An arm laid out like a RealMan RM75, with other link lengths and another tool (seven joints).
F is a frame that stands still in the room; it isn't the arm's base.
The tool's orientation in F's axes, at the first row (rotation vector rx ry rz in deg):
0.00 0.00 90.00
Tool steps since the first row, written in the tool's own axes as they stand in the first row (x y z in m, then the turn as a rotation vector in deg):
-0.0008 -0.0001 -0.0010 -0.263 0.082 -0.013
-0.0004 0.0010 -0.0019 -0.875 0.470 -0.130
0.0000 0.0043 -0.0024 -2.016 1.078 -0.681
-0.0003 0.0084 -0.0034 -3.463 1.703 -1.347
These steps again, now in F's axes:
0.0001 -0.0008 -0.0010 -0.082 -0.263 -0.013
-0.0010 -0.0004 -0.0019 -0.470 -0.875 -0.130
-0.0043 0.0000 -0.0024 -1.078 -2.016 -0.681
-0.0084 -0.0003 -0.0034 -1.703 -3.463 -1.347

